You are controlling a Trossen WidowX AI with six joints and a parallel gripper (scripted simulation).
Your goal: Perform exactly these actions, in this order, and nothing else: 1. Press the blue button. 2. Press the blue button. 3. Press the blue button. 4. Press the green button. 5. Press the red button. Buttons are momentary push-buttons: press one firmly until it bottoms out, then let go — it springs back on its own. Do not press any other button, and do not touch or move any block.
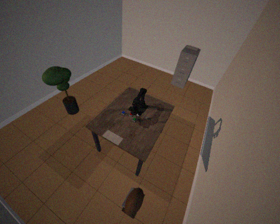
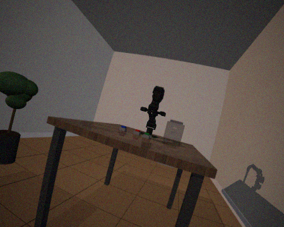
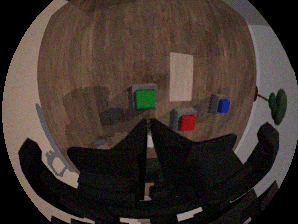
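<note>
The red button lies 60 mm behind my gripper tip, 90 mm to the right of it and 80 mm below it. Round my gripper tip: small pale block 110 mm behind, 10 mm to the right, 110 mm below; green button 80 mm below; blue button 20 mm behind, 200 mm to the right, 80 mm below.
</note>
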